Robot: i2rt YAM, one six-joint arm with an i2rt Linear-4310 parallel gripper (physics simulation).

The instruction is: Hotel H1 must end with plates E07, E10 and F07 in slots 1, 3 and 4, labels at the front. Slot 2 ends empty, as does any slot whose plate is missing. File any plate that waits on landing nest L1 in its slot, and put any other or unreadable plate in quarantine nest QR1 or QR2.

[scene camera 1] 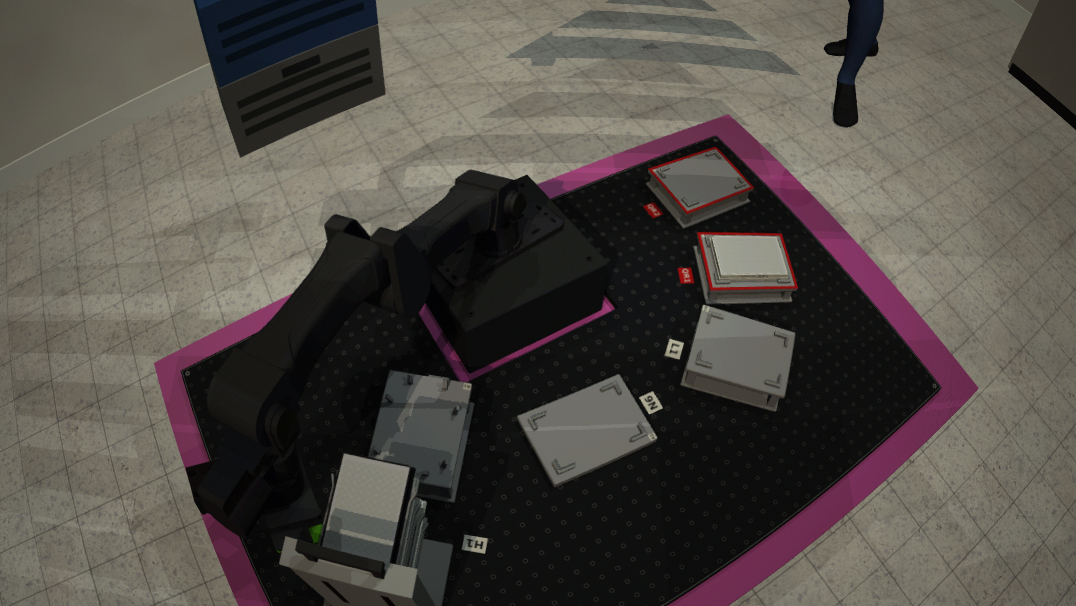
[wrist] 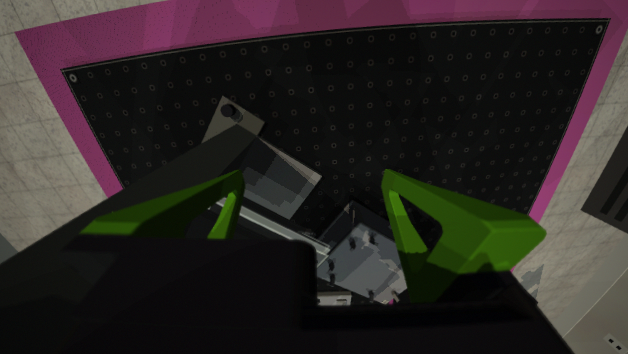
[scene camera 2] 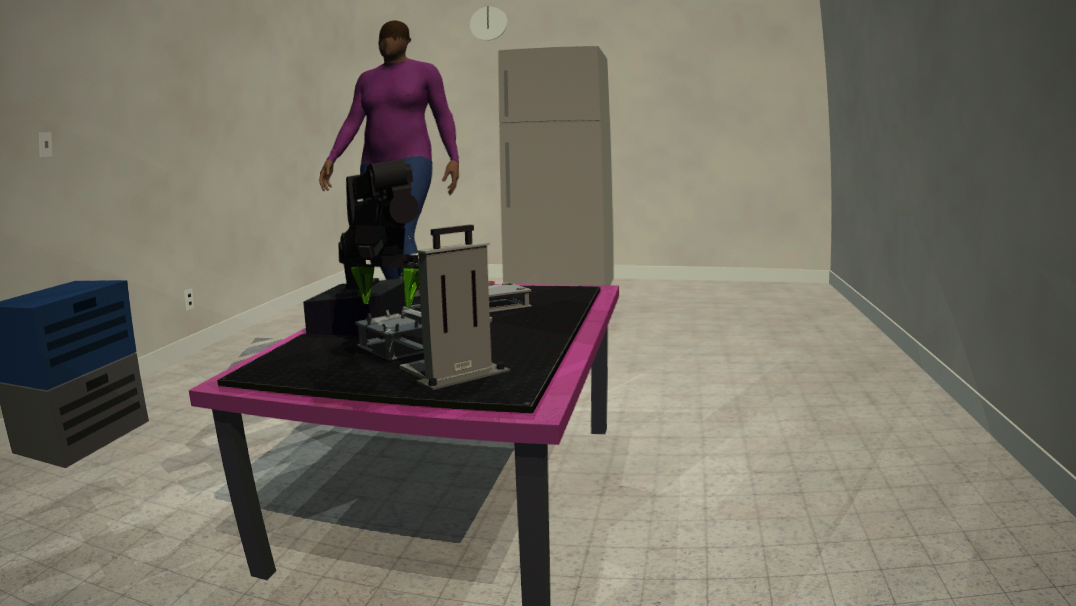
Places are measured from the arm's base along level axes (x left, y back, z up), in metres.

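Where they show: gripper, fingertip midpoint: [scene camera 1: 290,514] [wrist: 313,177] [scene camera 2: 386,305]; arm's base at its link origin: [scene camera 1: 498,245] [scene camera 2: 358,289].
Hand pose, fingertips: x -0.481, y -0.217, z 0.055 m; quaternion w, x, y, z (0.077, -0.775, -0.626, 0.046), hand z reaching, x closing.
Things, the pixels of their top centre, and the offset from my fingertips.
- Landing nest L1 at its top centre: [scene camera 1: 745,347] [scene camera 2: 495,287] dx +0.676, dy -0.132, dz -0.092 m
- Quarantine nest QR1 at its top centre: [scene camera 1: 749,258] dx +0.820, dy -0.014, dz -0.102 m
- Quarantine nest QR2 at its top centre: [scene camera 1: 702,175] dx +0.895, dy +0.168, dz -0.102 m
- low grey nest N6 at its top centre: [scene camera 1: 588,425] [wrist: 323,320] dx +0.423, dy -0.067, dz -0.130 m
Hotel H1 [scene camera 1: 399,583] [scene camera 2: 457,308] stands upright near the table's end; part of its base [wrist: 250,122] shows in the wrist view. A white plate [scene camera 1: 368,496] shows flat at the hotel's top in scene camera 1. Its label and the lower slots cannot be made out. Landing nest L1 [scene camera 1: 745,350] is empty. Quarantine nest QR1 [scene camera 1: 752,288] bears a white plate [scene camera 1: 751,255], label unreadable. Quarantine nest QR2 [scene camera 1: 700,179] is empty. My gripper [scene camera 2: 388,302] [wrist: 313,177] is open, fingers pointing down, beside the hotel, with nothing between its fingers.
A raised grey stand with pegs [scene camera 1: 425,429] [scene camera 2: 387,325] [wrist: 365,260] is close beside the hotel. A low grey nest N6 [scene camera 1: 587,429] lies between it and L1. The black arm base [scene camera 1: 527,301] stands at the table's rear edge. A person [scene camera 2: 399,112] stands behind the table.
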